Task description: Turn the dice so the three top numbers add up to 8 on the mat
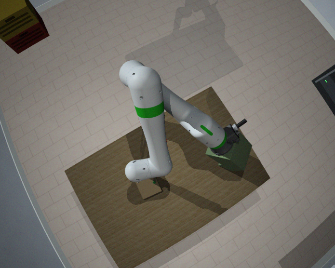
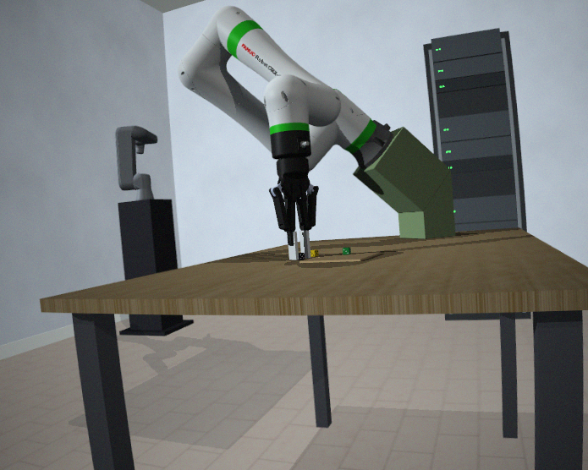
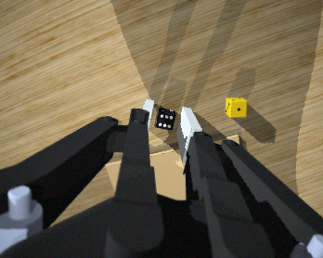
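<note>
The black die lies 3 cm below my hand. Round my hand: tan mat (10 cm to the left, 3 cm below, 2 cm ahead); yellow die (7 cm behind, 3 cm below, 2 cm to the left); green die (11 cm to the left, 3 cm behind, 2 cm below).
</note>
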